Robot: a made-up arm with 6 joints.
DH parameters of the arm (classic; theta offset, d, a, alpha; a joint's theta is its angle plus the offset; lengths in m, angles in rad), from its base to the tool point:
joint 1: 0 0.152 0 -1.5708
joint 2: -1.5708 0 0.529 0
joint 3: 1.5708 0.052 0 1.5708
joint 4: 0 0.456 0 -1.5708
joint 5: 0 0 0 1.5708
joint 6: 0 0.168 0 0
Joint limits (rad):
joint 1: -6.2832..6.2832
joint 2: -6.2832..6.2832
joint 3: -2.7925..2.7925
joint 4: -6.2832..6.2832
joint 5: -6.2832..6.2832
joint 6: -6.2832..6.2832
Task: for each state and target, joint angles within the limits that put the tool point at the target. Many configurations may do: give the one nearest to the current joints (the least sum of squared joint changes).
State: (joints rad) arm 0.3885 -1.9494 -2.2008 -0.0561 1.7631 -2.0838
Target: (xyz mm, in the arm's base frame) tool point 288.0 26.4 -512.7
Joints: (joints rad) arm 0.0269 -2.7918 -1.9126 -0.2007 1.4799 -2.0838
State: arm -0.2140 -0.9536 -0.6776 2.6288 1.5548 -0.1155
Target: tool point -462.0 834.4 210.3
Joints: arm -0.9075 -1.1078 -0.5554 2.5112 1.4091 -0.1155
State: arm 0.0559 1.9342 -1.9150 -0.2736 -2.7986 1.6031
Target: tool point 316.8 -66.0 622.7
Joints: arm -0.3946 1.1346 -1.5820 -0.2251 -2.9026 1.6031
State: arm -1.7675 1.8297 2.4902 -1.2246 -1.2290 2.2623
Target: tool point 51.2 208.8 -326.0
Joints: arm -1.0548 2.2669 2.3254 -0.9356 -0.7847 2.2623
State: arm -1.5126 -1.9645 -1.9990 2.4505 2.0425 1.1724
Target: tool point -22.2 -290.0 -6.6
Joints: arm -2.0655 -3.0345 -2.2074 2.7365 1.5247 1.1724
